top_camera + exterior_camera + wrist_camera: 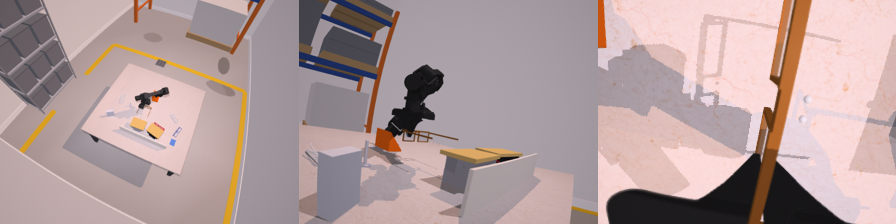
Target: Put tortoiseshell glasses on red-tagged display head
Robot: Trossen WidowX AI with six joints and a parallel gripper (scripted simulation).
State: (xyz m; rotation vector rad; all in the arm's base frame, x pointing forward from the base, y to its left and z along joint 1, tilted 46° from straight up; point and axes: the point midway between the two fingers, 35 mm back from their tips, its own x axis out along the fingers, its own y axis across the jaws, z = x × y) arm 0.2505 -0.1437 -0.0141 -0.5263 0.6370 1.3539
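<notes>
My gripper tip is 23 cm short of the display head, 5 cm above it and 2 cm to the right of it. The rest, counted from my gripper tip: white panel 39 cm ahead, 10 cm to the left, 5 cm below; grey block 38 cm to the right, 19 cm ahead, 5 cm below; grey stand 18 cm to the right, 8 cm below, 2 cm behind.
</notes>
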